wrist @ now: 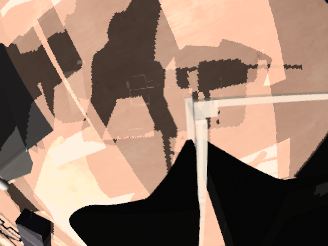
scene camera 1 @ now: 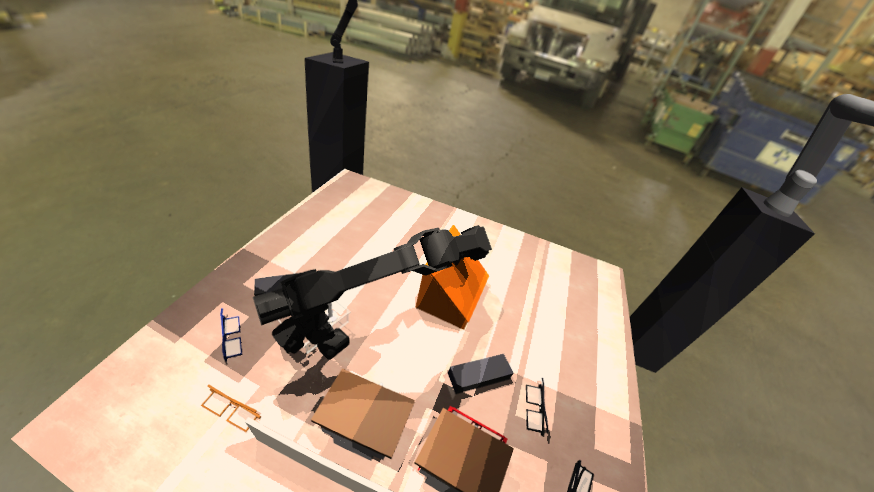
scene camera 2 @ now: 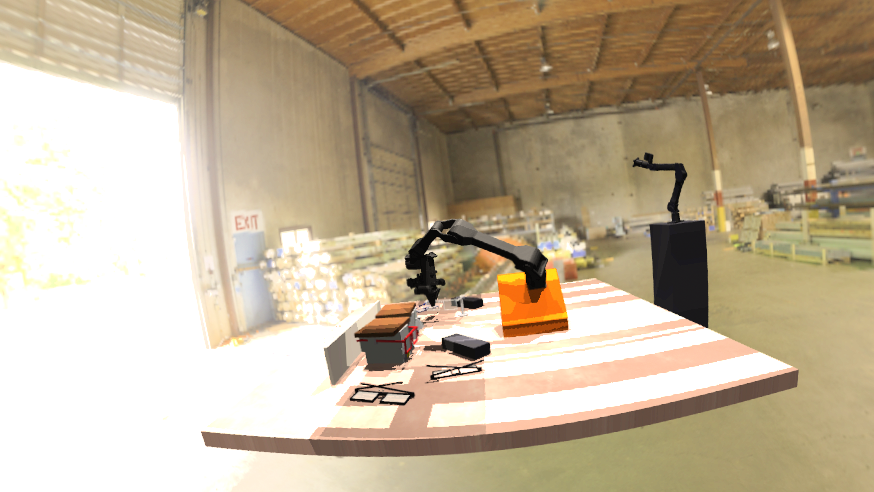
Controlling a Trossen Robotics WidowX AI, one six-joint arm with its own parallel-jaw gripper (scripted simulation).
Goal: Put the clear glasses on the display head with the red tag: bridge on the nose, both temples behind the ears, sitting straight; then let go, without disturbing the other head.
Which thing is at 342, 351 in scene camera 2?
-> A white panel.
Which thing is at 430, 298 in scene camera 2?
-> The gripper.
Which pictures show the gripper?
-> The wrist view, scene camera 1 and scene camera 2: all of them.
